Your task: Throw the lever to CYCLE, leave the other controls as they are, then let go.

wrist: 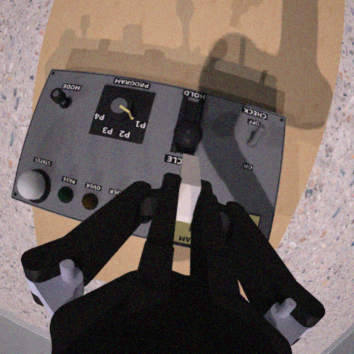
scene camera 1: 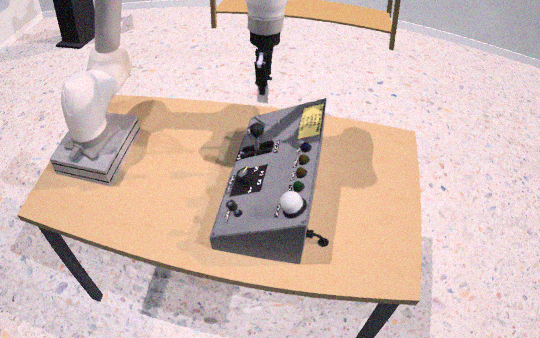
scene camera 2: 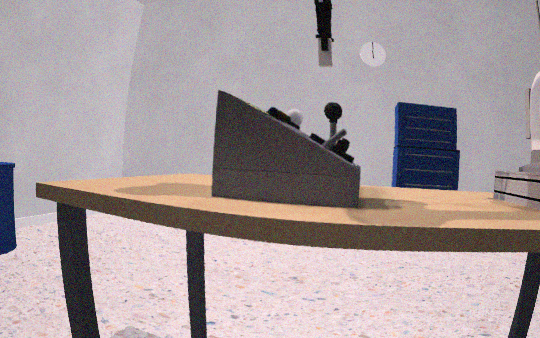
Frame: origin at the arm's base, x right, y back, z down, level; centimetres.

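Seen in the pictures: gripper, fingertip midpoint: (scene camera 1: pixel 262 101) (scene camera 2: pixel 325 66); arm's base, link origin: (scene camera 1: pixel 92 138).
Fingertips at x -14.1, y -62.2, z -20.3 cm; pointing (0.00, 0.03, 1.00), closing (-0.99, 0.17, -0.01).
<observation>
Pixels of each thing's top centre, then the offset from my fingertips to it. "*": a spot on its surface instead.
- black ball knob, top centre: (scene camera 2: pixel 333 102) (scene camera 1: pixel 256 124) dx +0.6, dy +1.7, dz +8.4 cm
- PROGRAM knob, top centre: (scene camera 1: pixel 242 171) dx +12.6, dy +0.9, dz +15.3 cm
- MODE switch, top centre: (scene camera 1: pixel 234 202) dx +24.3, dy -1.9, dz +14.3 cm
- CHECK toggle, top centre: (scene camera 2: pixel 335 128) dx -11.0, dy +5.3, dz +15.2 cm
- white STATUS dome, surface spot: (scene camera 1: pixel 291 202) * dx +24.5, dy -16.8, dz +7.3 cm
The grey control panel (scene camera 1: pixel 272 220) (scene camera 2: pixel 280 165) (wrist: pixel 145 160) stands on the table with a sloping face. Its lever, with a black ball knob (scene camera 1: pixel 257 129) (scene camera 2: pixel 333 111) (wrist: pixel 188 135), rises from a dark slot between the HOLD and CYCLE labels. It stands about upright in scene camera 2; the knob and stem partly cover the slot. My gripper (scene camera 1: pixel 262 94) (scene camera 2: pixel 325 59) (wrist: pixel 187 169) is shut and empty. It hangs above the panel, apart from the lever knob. In the wrist view its fingertips overlap the panel beside the partly hidden CYCLE label.
The PROGRAM knob (scene camera 1: pixel 243 172) (wrist: pixel 120 105), MODE switch (scene camera 1: pixel 232 205) (wrist: pixel 61 97) and CHECK toggle (scene camera 2: pixel 336 138) (wrist: pixel 257 135) sit near the lever. A white STATUS dome (scene camera 1: pixel 291 202) (wrist: pixel 33 184) and coloured lamps line the panel. The arm's base stands on a grey block (scene camera 1: pixel 85 167).
</observation>
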